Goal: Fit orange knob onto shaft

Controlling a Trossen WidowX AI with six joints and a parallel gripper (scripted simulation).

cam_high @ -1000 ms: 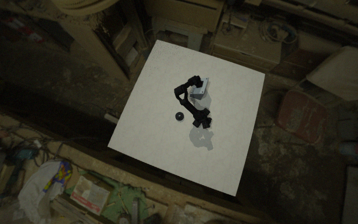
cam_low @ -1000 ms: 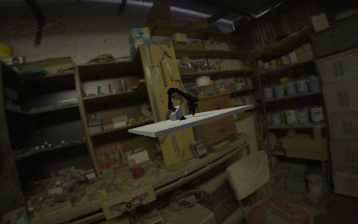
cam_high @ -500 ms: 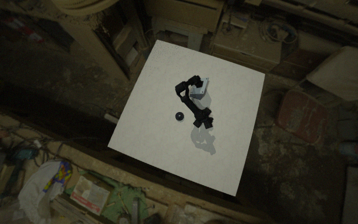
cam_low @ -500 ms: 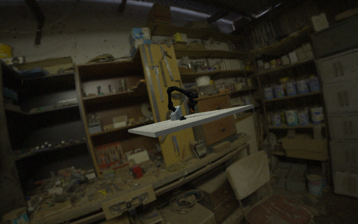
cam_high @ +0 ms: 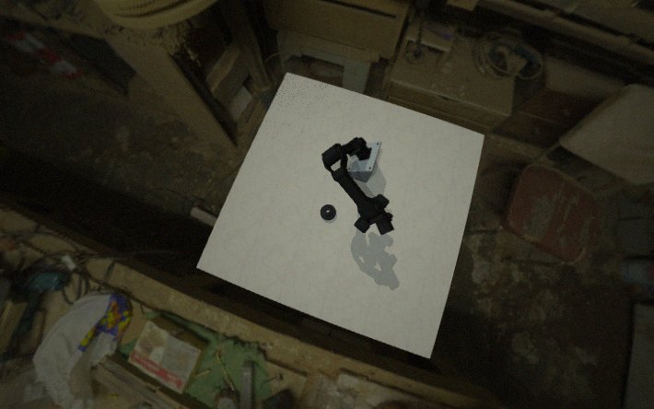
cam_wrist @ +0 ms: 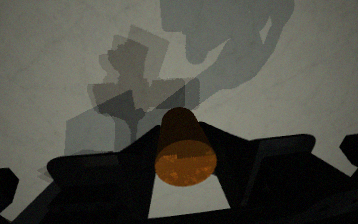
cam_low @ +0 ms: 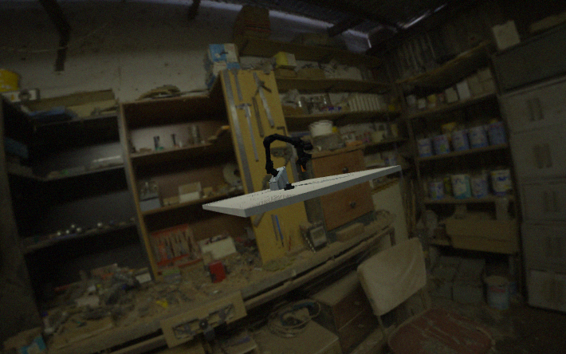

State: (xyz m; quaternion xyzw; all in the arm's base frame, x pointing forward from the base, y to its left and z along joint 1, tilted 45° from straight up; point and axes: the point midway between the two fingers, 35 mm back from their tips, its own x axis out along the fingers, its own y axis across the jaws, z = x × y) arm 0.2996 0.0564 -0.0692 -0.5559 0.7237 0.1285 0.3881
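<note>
My gripper tip is 2 cm short of the round dark pedestal, 20 cm to the left of it and 9 cm above it. From my gripper tip the other things lie so: orange knob (3 cm above).
</note>
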